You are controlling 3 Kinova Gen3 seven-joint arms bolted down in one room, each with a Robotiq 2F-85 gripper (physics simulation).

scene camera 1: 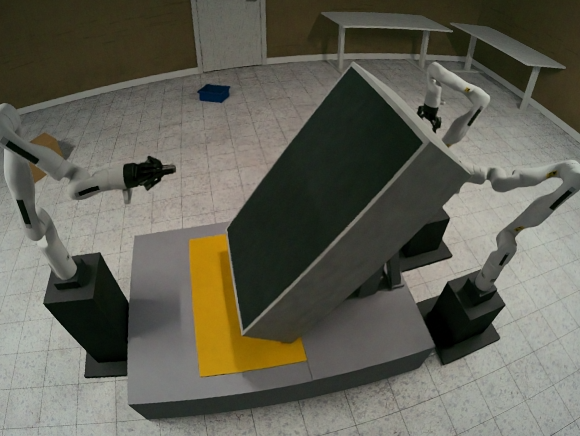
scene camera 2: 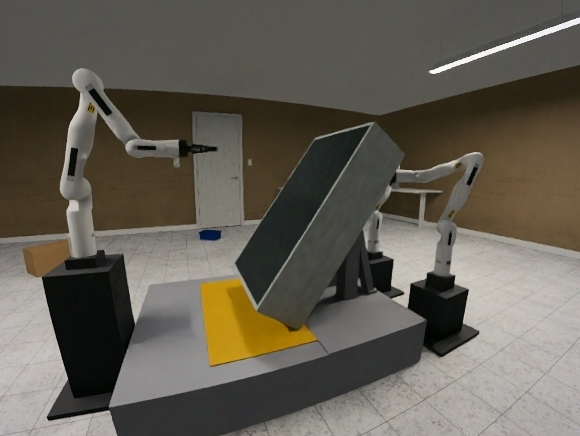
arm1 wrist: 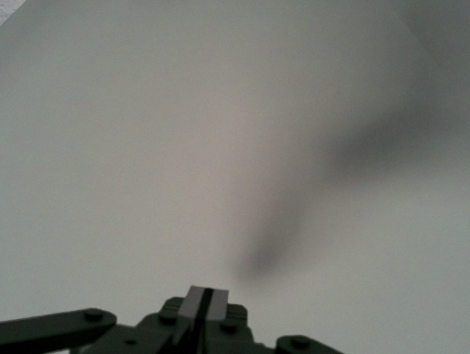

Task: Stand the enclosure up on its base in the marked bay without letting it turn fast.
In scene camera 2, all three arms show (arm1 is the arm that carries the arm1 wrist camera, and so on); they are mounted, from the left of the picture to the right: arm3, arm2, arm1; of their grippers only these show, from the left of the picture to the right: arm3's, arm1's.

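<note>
The grey enclosure point(scene camera 1: 325, 200) point(scene camera 2: 310, 215) is tilted, its dark face turned up to the left and its low edge over the yellow marked bay point(scene camera 1: 212, 345) point(scene camera 2: 225, 345). Arm1's gripper point(arm1 wrist: 204, 302) point(scene camera 2: 394, 179) is shut, up against or close to the enclosure's raised back; contact is unclear. In the arm1 wrist view the pale grey surface ahead carries blurred shadows. Arm3's gripper point(scene camera 2: 212, 149) looks shut, in the air left of the enclosure. In scene camera 1, the left arm's gripper point(scene camera 1: 171, 169) is shut and the back right arm's gripper point(scene camera 1: 432, 122) hangs behind the enclosure; the front right arm's gripper is hidden.
The enclosure leans over a dark support point(scene camera 1: 393, 270) point(scene camera 2: 350, 275) on the grey platform point(scene camera 1: 155, 370) point(scene camera 2: 145, 370). Black pedestals stand around the platform. A blue bin point(scene camera 1: 214, 93) point(scene camera 2: 210, 235) and a brown box point(scene camera 1: 47, 145) point(scene camera 2: 47, 257) lie farther off. White tables point(scene camera 1: 387, 21) stand at the back.
</note>
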